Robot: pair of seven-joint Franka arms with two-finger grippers.
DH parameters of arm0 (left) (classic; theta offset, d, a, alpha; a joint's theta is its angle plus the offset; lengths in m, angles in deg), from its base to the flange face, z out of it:
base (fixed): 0 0 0 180
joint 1: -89.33 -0.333 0 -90
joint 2: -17.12 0 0 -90
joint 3: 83.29 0.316 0.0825 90
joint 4: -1.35 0 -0.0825 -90
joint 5: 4.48 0.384 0 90
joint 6: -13.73 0 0.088 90
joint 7: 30 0.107 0 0
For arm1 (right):
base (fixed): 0 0 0 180
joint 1: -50.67 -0.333 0 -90
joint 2: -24.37 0 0 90
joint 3: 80.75 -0.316 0.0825 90
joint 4: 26.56 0 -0.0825 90
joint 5: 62.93 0.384 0 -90
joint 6: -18.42 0 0.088 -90
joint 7: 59.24 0.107 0 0
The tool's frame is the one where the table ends.
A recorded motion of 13 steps. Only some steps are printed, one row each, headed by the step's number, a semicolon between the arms.
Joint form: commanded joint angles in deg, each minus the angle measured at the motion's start. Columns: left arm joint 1, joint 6, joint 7, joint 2, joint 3, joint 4, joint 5; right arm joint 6, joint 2, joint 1, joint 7, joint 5, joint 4, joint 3.
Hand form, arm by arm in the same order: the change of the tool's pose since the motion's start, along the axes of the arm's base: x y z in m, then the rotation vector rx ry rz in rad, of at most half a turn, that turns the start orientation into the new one. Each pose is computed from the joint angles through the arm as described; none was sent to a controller.
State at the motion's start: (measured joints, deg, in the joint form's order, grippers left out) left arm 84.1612 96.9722 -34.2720 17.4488 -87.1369 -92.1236 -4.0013; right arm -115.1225 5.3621 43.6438 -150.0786 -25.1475 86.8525 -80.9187
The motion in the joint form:
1: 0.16 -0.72 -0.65 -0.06 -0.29 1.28 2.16; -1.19 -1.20 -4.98 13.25 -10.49 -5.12 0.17
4: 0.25 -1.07 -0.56 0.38 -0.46 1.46 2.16; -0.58 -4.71 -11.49 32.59 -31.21 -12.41 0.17
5: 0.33 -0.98 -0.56 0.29 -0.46 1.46 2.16; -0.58 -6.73 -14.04 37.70 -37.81 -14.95 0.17
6: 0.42 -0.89 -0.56 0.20 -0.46 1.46 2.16; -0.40 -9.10 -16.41 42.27 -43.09 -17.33 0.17
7: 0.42 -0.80 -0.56 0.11 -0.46 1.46 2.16; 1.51 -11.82 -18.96 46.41 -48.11 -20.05 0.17
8: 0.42 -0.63 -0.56 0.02 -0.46 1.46 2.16; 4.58 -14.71 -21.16 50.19 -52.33 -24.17 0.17
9: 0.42 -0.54 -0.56 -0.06 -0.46 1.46 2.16; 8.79 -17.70 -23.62 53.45 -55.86 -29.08 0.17
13: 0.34 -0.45 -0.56 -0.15 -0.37 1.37 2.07; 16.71 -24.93 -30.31 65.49 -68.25 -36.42 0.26
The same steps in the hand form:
1: 0.0000 0.0002 0.0089 0.0397 -0.0083 0.0020; 0.0168 0.0522 0.0268 -0.1142 -0.0157 -0.0167
4: -0.0026 -0.0024 0.0140 0.0401 -0.0130 -0.0037; 0.0280 0.1274 0.0430 -0.3438 -0.0656 -0.0131
5: -0.0019 -0.0031 0.0133 0.0399 -0.0130 -0.0052; 0.0287 0.1577 0.0398 -0.4163 -0.1019 0.0054
6: -0.0013 -0.0039 0.0125 0.0398 -0.0131 -0.0068; 0.0278 0.1863 0.0307 -0.4737 -0.1281 0.0178
7: -0.0007 -0.0039 0.0118 0.0397 -0.0131 -0.0069; 0.0233 0.2159 0.0167 -0.5410 -0.1354 0.0401
8: 0.0001 -0.0038 0.0112 0.0396 -0.0145 -0.0070; 0.0230 0.2424 0.0097 -0.6026 -0.1447 0.0468
9: 0.0006 -0.0038 0.0105 0.0395 -0.0147 -0.0071; 0.0210 0.2711 0.0061 -0.6643 -0.1514 0.0521
13: 0.0011 -0.0024 0.0091 0.0378 -0.0131 -0.0041; -0.0047 0.3353 -0.0338 -0.8671 -0.2138 0.0240

